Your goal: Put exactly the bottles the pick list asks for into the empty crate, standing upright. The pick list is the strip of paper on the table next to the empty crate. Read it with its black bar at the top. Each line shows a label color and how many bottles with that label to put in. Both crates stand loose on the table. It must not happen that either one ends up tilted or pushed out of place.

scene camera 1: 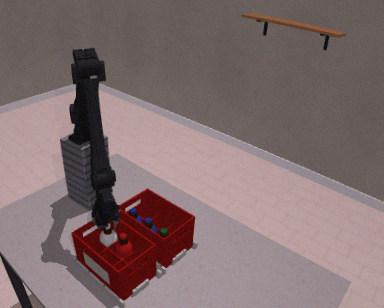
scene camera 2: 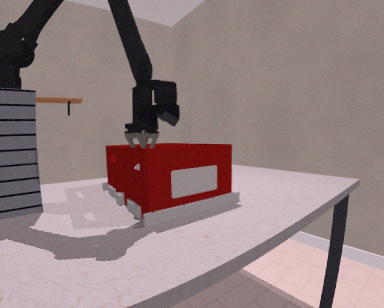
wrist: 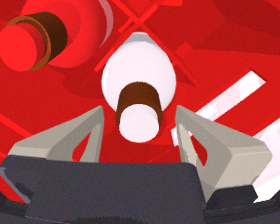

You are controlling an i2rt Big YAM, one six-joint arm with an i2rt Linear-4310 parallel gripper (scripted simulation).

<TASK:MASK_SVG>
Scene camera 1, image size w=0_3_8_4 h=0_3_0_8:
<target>red crate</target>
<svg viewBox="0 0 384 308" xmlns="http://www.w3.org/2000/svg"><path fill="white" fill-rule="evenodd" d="M146 193L137 197L125 207L127 208L141 199L141 203L133 208L141 216L142 223L129 215L130 210L126 212L125 209L121 213L120 219L156 244L156 261L167 268L172 264L172 259L184 249L188 251L193 247L195 216L154 192ZM162 228L166 228L168 231L168 236L165 238L158 235ZM146 218L153 220L153 225L156 226L158 234L144 225Z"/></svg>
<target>red crate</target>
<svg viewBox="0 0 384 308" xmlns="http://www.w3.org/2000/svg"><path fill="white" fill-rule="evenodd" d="M92 223L81 233L74 245L77 260L118 297L125 301L132 295L132 290L146 279L150 281L156 276L156 244L120 219L116 230L114 230L113 221L108 221L112 229L117 233L118 239L121 233L125 233L128 236L128 240L134 245L134 251L121 259L115 254L115 244L118 240L108 247L100 242L100 233L103 231L103 228L100 230L97 228L83 237L85 231L95 226Z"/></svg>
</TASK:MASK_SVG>
